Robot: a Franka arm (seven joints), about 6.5 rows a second.
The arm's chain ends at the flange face. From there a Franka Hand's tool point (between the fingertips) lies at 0.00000 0.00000 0.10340 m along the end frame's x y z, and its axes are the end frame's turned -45 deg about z.
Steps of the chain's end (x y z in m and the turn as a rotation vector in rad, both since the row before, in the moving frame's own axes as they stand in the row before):
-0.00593 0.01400 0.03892 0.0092 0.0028 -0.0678
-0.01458 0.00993 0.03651 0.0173 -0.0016 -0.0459
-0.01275 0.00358 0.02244 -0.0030 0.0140 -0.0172
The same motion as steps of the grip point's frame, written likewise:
-0.01323 0.00521 0.03892 0.0045 0.0085 -0.0678
-0.01622 -0.00470 0.03649 0.0134 0.0111 -0.0459
-0.01073 -0.00525 0.02243 -0.0120 0.0078 -0.0172

